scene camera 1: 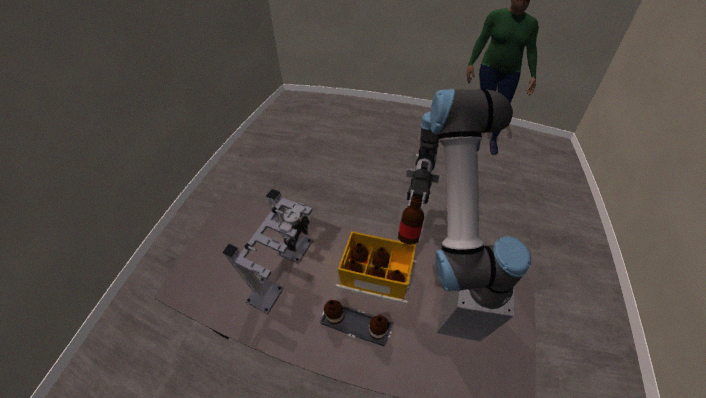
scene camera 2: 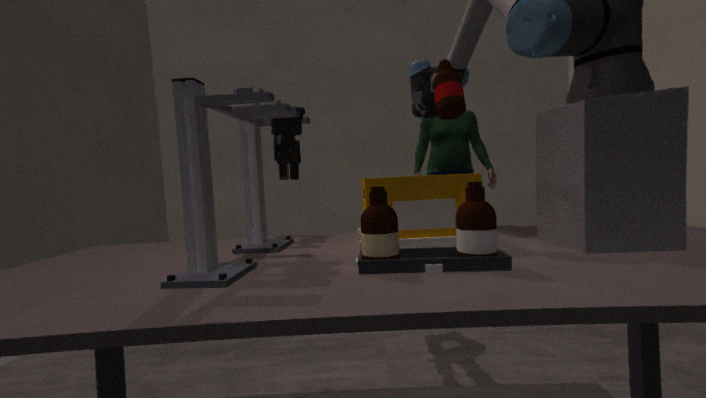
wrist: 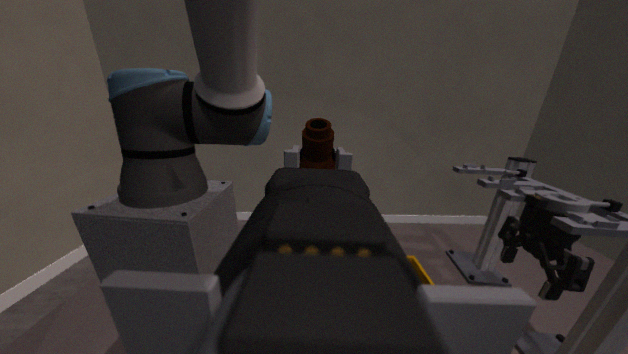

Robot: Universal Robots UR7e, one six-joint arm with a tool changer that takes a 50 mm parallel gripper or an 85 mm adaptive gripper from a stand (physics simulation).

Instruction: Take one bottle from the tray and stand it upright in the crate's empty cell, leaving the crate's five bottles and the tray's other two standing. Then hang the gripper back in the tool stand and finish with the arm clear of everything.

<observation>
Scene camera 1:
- black adaptive gripper: 292,218
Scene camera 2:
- white-label bottle: 476,229
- black adaptive gripper: 286,149
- cream-label bottle: 379,224
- tool stand: 204,271
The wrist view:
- black adaptive gripper: 546,242
</observation>
